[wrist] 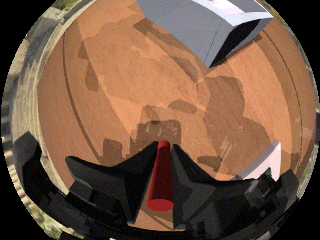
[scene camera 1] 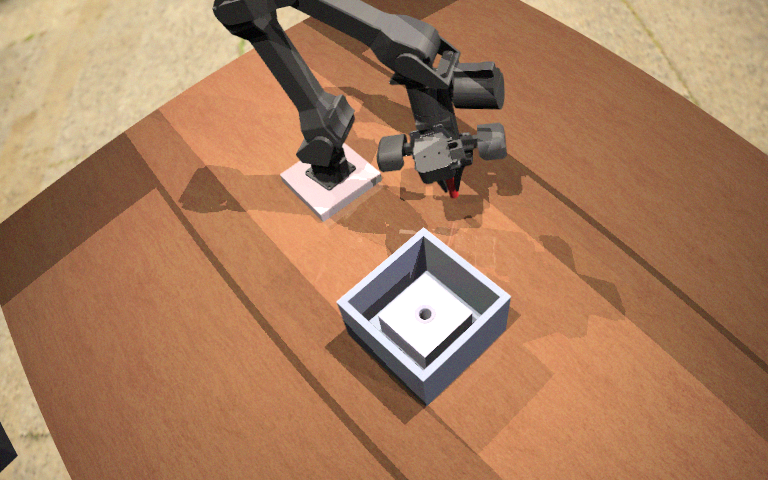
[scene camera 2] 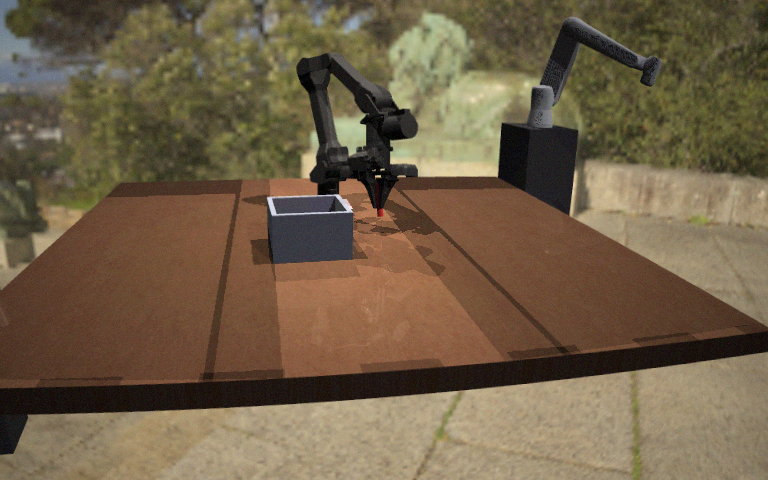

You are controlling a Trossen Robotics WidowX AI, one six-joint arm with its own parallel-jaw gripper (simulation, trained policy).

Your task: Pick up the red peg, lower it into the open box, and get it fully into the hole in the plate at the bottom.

Path:
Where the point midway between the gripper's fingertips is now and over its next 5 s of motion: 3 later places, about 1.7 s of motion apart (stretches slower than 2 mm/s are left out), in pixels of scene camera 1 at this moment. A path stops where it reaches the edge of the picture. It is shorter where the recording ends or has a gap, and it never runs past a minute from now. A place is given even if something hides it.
My gripper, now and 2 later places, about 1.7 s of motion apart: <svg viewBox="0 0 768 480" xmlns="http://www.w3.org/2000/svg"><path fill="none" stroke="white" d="M452 190L426 269L425 340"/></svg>

